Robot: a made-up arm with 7 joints. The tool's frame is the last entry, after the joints.
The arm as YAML. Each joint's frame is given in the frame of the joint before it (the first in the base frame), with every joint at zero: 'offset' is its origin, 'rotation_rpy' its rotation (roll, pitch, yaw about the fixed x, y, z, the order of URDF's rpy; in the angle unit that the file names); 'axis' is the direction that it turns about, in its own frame. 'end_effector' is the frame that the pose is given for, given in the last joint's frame.
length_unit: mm
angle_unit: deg
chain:
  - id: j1
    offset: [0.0, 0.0, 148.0]
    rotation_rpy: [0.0, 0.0, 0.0]
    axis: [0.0, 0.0, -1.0]
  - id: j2
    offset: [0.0, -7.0, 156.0]
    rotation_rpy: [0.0, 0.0, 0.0]
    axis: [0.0, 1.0, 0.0]
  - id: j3
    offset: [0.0, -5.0, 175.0]
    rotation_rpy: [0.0, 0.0, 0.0]
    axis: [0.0, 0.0, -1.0]
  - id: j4
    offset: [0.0, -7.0, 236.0]
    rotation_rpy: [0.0, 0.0, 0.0]
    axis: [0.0, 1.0, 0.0]
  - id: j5
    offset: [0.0, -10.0, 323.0]
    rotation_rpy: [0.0, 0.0, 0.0]
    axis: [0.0, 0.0, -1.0]
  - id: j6
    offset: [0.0, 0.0, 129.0]
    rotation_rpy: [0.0, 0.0, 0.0]
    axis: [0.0, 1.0, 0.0]
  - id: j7
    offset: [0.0, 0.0, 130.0]
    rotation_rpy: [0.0, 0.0, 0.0]
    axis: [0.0, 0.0, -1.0]
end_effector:
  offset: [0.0, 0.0, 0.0]
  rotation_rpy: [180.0, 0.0, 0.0]
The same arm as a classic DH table. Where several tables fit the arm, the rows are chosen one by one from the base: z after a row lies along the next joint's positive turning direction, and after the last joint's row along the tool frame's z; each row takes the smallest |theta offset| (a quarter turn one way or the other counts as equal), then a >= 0, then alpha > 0; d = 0 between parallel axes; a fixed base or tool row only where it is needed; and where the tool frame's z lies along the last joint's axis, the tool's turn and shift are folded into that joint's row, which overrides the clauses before.
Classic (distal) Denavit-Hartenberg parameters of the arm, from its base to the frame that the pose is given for. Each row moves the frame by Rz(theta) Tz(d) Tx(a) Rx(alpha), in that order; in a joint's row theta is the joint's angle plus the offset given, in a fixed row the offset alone. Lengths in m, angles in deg.
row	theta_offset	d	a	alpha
base (fixed)	0	0	0	180
j1	0	-0.304	0	90
j2	0	-0.012	0	-90
j3	0	-0.411	0	90
j4	0	-0.017	0	-90
j5	0	-0.452	0	90
j6	0	0	0	-90
j7	0	-0.13	0	0

